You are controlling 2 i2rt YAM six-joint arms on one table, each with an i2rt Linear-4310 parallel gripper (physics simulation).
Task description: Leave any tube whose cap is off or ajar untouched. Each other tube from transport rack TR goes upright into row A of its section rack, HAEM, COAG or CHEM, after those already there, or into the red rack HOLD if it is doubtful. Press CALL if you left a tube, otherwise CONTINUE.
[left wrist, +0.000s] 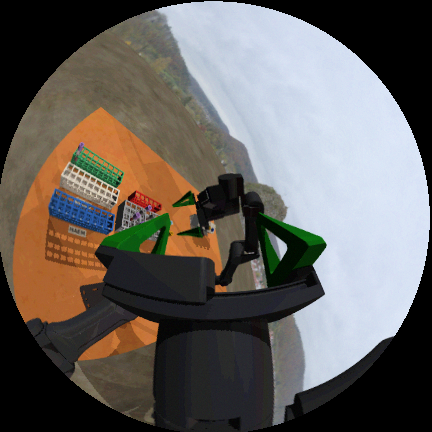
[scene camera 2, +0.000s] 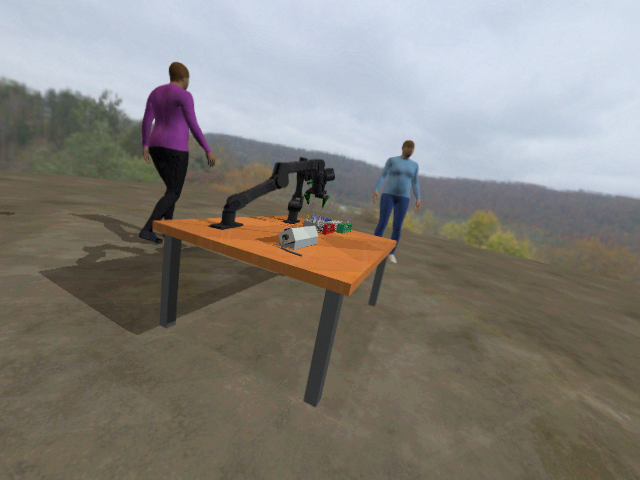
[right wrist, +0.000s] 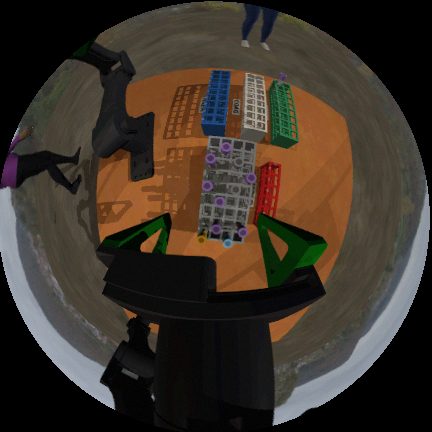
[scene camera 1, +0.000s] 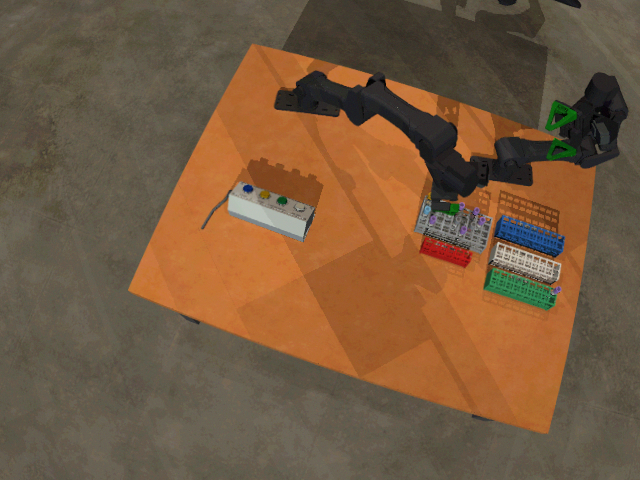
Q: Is my left gripper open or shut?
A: Open.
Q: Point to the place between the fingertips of my left gripper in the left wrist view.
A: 212,217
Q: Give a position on a grey button box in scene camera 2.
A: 294,238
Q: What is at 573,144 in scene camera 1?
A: My left gripper.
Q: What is my right gripper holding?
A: Nothing.
